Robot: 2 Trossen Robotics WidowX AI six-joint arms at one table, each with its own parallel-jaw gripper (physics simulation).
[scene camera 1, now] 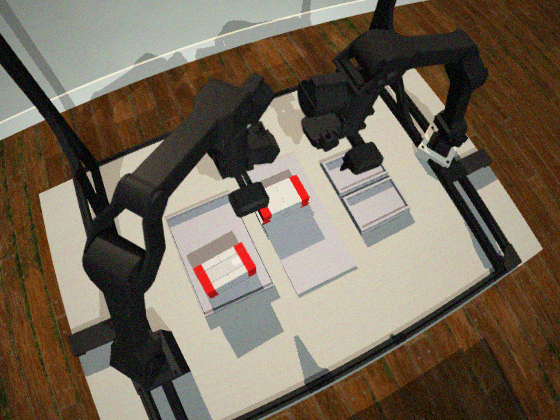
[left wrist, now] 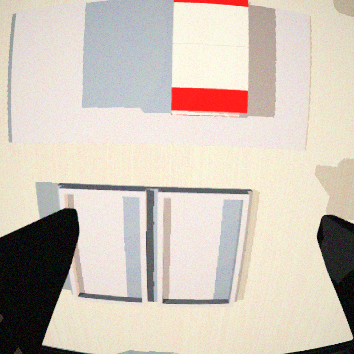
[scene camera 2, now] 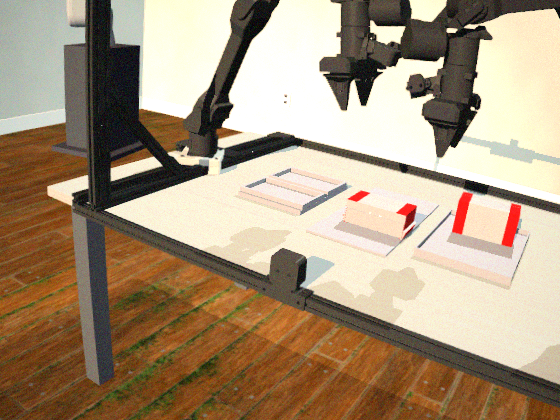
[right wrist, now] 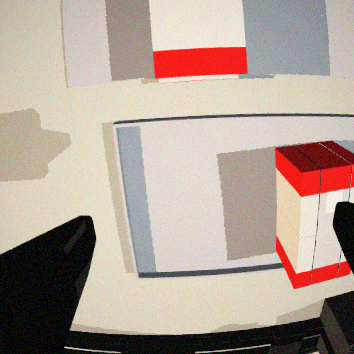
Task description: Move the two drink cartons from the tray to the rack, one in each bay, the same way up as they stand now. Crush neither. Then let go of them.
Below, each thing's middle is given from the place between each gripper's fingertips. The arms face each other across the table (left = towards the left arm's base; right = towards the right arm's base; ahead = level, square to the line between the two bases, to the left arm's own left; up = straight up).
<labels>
My right hand is 18 cm above the pale flat mat (scene camera 1: 309, 246), 11 cm to the right of it and 8 cm short of it.
I see my left gripper 20 mm short of the pale flat mat, 80 mm to the left of it and 220 mm above it.
</labels>
